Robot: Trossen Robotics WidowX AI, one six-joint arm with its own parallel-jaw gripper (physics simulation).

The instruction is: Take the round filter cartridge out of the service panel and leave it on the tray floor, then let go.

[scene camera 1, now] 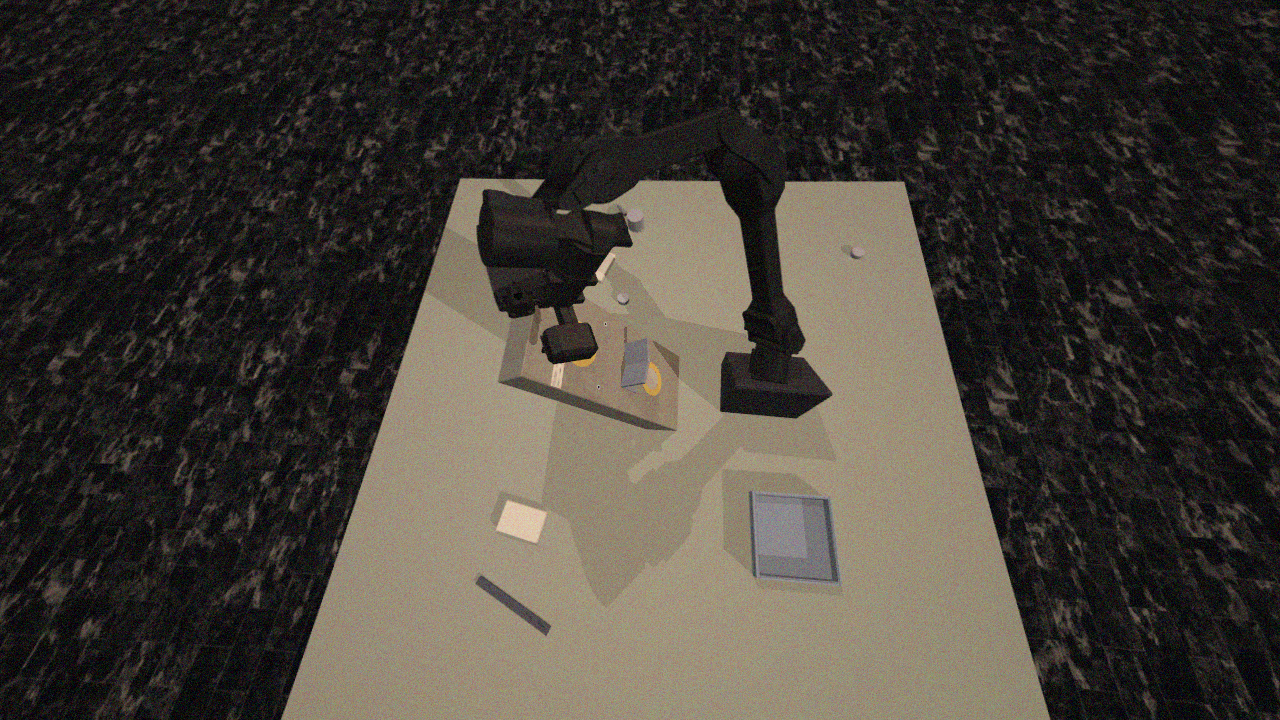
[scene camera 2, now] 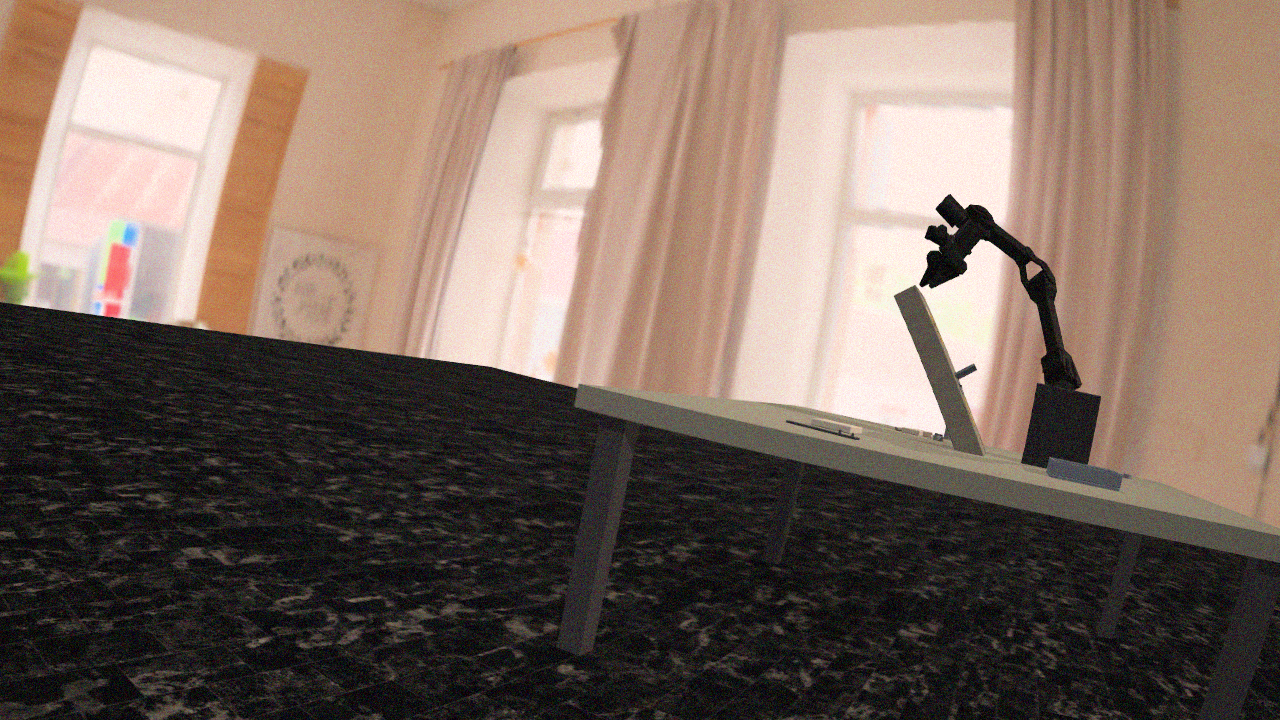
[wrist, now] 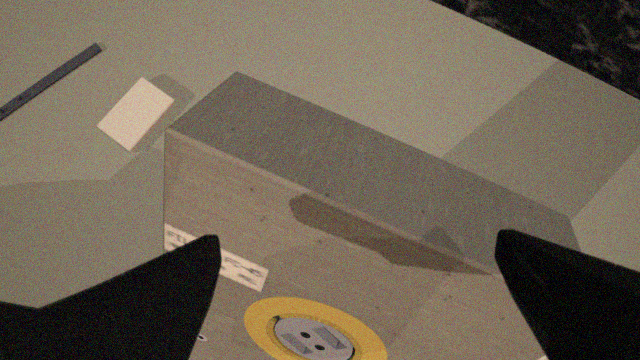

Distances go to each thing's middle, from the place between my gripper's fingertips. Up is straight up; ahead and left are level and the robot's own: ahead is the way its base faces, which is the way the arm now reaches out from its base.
Labels:
My gripper is now 30 mm past the round grey filter cartridge [wrist: 290,331], 20 mm to the left of it and 100 mm above it. Round my hand: dark bar [scene camera 1: 508,601]: 20 mm ahead, 440 mm to the left, 350 mm below; then blue-grey tray [scene camera 1: 793,538]: 490 mm behind, 200 mm to the left, 350 mm below; then white label [wrist: 234,267]: 30 mm behind, 50 mm to the left, 60 mm below.

